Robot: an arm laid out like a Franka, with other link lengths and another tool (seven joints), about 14 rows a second.
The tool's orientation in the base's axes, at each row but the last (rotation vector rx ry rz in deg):
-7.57, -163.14, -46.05
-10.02, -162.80, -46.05
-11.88, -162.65, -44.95
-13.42, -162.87, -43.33
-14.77, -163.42, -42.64
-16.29, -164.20, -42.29
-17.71, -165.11, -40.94
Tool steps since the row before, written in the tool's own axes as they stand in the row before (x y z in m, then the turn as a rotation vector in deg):
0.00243, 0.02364, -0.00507, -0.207, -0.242, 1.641
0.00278, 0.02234, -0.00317, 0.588, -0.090, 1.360
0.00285, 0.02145, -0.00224, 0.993, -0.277, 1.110
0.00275, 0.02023, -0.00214, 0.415, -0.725, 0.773
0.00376, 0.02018, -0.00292, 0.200, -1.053, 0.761
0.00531, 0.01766, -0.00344, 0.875, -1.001, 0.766
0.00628, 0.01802, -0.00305, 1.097, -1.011, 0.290
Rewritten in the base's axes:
0.00153, 0.01752, 0.01677, -0.073, 0.649, -1.539
0.00136, 0.01741, 0.01455, -0.784, 0.679, -1.062
0.00149, 0.01731, 0.01309, -1.176, 0.425, -0.855
0.00169, 0.01655, 0.01203, -0.657, -0.189, -0.910
0.00103, 0.01635, 0.01271, -0.517, -0.503, -1.099
-0.00078, 0.01424, 0.01219, -1.159, -0.360, -0.938
-0.00151, 0.01515, 0.01191, -1.328, -0.559, -0.482

